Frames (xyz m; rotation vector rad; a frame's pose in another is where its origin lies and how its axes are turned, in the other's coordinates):
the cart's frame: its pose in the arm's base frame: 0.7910 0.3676 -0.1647 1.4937 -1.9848 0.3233
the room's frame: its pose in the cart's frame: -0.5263 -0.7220 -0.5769 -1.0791 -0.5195 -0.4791
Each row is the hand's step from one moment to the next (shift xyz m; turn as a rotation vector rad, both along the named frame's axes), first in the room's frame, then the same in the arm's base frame.
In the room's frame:
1: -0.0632 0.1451 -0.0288 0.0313 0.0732 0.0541
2: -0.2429 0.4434 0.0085 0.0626 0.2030 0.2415
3: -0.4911 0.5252 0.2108 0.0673 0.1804 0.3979
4: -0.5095 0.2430 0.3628 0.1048 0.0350 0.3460
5: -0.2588 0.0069 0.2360 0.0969 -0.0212 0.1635
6: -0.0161 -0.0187 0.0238 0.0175 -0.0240 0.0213
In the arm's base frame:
1: 0.0077 0.0608 0.1487 -0.0753 -0.0156 0.0579
2: -0.0567 0.2557 0.4325 -0.2899 0.0006 0.1394
3: -0.2112 0.5457 0.4680 -0.4336 0.0299 0.0805
4: -0.2851 0.5864 0.1583 -0.3591 -0.0238 -0.0492
5: -0.1666 0.3049 -0.0450 -0.1716 -0.0589 -0.0606
6: -0.0145 0.0203 -0.0235 -0.0185 -0.0132 -0.0286

